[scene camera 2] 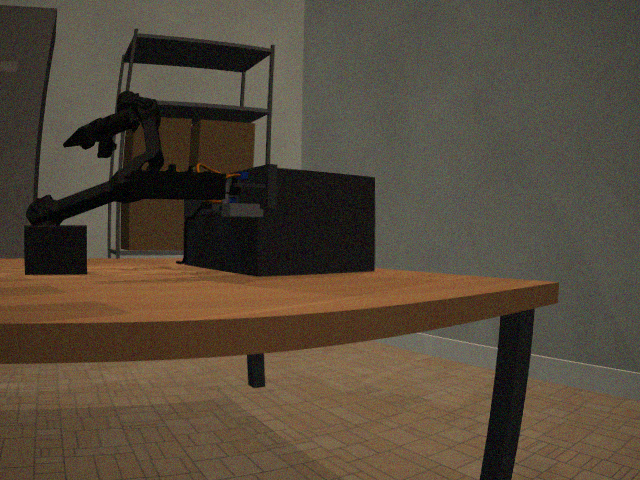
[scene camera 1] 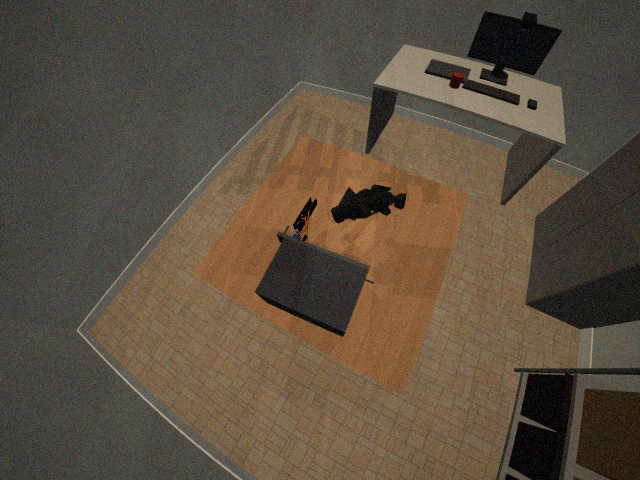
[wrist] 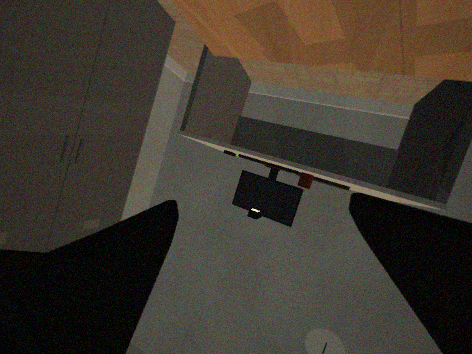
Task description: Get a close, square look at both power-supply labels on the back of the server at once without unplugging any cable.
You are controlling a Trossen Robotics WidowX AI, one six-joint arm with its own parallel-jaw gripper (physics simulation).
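Where they show: gripper, fingertip midpoint: (scene camera 2: 68,142) (scene camera 1: 398,191) (wrist: 261,204); arm's base, origin of the base link: (scene camera 2: 46,249) (scene camera 1: 354,201).
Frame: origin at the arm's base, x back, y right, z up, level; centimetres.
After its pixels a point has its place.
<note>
The server (scene camera 1: 312,284) @(z 17.3, x -60.7, y -14.6 cm) (scene camera 2: 320,222) @(z 6.1, x -63.2, y 8.2 cm) is a dark box on the wooden table (scene camera 1: 387,356) @(z -5.2, x -64.8, y -61.2 cm) (scene camera 2: 310,338) @(z -8.0, x -39.4, y 60.3 cm) (wrist: 350,25) @(z -5.1, x 32.3, y -20.8 cm). Orange cables (scene camera 1: 306,219) @(z 12.7, x -32.9, y 10.8 cm) (scene camera 2: 206,167) @(z 17.5, x -37.6, y 6.8 cm) with blue plugs (scene camera 2: 242,175) @(z 15.8, x -45.5, y 7.8 cm) run at its back, beside a long black bar (scene camera 2: 175,184) @(z 12.9, x -29.9, y 15.2 cm) that sticks out level from the back. A grey block (scene camera 2: 242,209) @(z 8.3, x -44.1, y 13.7 cm) shows under the plugs. Neither power-supply label can be made out in any view. The robot arm (scene camera 1: 367,203) @(z 38.3, x -23.1, y -17.7 cm) (scene camera 2: 152,131) @(z 28.4, x -25.8, y -8.4 cm) is bent up behind the server. My gripper (scene camera 2: 66,144) @(z 28.6, x -1.5, y -23.9 cm) (wrist: 261,204) @(z 28.6, x -1.5, y -23.9 cm) is open and empty, high above the table, facing away from the server.
The wrist view faces a white desk (scene camera 1: 423,98) (wrist: 215,95) with a monitor (scene camera 1: 511,41) (wrist: 270,197) and a red mug (scene camera 1: 455,80) (wrist: 305,181). A tall cabinet (scene camera 1: 594,232) (scene camera 2: 25,103) (wrist: 65,100) and a shelf rack (scene camera 1: 578,370) (scene camera 2: 271,77) stand off the table.
</note>
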